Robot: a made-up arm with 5 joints.
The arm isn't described. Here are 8 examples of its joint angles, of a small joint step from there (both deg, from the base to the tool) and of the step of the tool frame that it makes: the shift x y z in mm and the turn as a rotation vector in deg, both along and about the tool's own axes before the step.
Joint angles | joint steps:
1: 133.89 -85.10 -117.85 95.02 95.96 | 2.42 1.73 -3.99 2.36 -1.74
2: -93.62 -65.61 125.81 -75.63 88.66 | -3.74 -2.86 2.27 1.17 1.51
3: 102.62 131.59 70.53 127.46 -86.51 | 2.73 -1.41 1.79 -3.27 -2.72
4: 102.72 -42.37 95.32 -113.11 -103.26 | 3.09 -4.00 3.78 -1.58 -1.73
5: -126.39 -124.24 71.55 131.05 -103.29 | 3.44 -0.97 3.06 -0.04 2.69
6: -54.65 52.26 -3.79 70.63 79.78 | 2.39 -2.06 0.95 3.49 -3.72
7: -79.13 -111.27 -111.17 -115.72 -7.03 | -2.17 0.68 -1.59 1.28 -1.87
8: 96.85 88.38 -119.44 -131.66 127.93 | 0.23 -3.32 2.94 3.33 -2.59
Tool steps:
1: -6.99 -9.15 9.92 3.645 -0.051 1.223
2: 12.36 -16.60 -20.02 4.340 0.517 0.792
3: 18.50 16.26 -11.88 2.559 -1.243 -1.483
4: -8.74 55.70 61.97 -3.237 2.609 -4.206
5: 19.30 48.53 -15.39 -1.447 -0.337 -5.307
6: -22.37 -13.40 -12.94 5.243 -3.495 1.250
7: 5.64 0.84 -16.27 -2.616 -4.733 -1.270
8: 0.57 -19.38 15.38 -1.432 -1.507 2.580
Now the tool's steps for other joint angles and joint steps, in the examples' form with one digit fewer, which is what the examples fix.
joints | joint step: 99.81 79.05 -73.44 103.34 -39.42 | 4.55 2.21 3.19 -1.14 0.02
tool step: 7.4 12.5 4.0 -0.94 1.29 -0.78
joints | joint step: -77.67 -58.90 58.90 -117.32 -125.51 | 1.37 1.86 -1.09 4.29 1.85
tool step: -14.9 -4.4 5.1 -3.38 1.24 0.54
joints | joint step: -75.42 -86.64 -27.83 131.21 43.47 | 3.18 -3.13 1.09 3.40 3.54
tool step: -9.2 -21.9 20.3 4.96 2.34 2.09
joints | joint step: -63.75 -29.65 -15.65 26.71 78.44 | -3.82 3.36 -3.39 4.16 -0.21
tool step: 32.9 -1.8 5.4 2.40 5.98 2.07
